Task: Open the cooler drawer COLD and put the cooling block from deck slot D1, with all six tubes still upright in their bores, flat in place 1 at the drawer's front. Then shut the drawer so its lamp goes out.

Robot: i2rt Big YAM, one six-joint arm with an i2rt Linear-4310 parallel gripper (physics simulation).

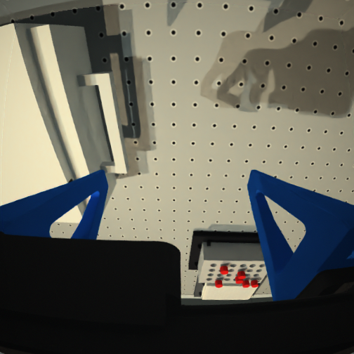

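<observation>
My gripper [177, 177] is open and empty, its two blue fingers wide apart above the perforated deck. The cooling block [210, 254] is a grey-white block in a black-framed deck slot [196, 255] at the lower right, partly behind the right finger. Several red-capped tubes [224, 270] stand in its bores; whether all are upright is hard to tell. The cooler drawer [67, 95] shows at the upper left as a cream front with a bar handle [111, 120]. How far it stands out, its lamp and place 1 cannot be made out.
The perforated deck [185, 112] spreads under the gripper. The cream cooler body [20, 120] borders the left side, with dark shadows beside the handle. The arm's shadow [305, 75] falls on the deck at the upper right. A pale edge [192, 297] runs below the block's slot.
</observation>
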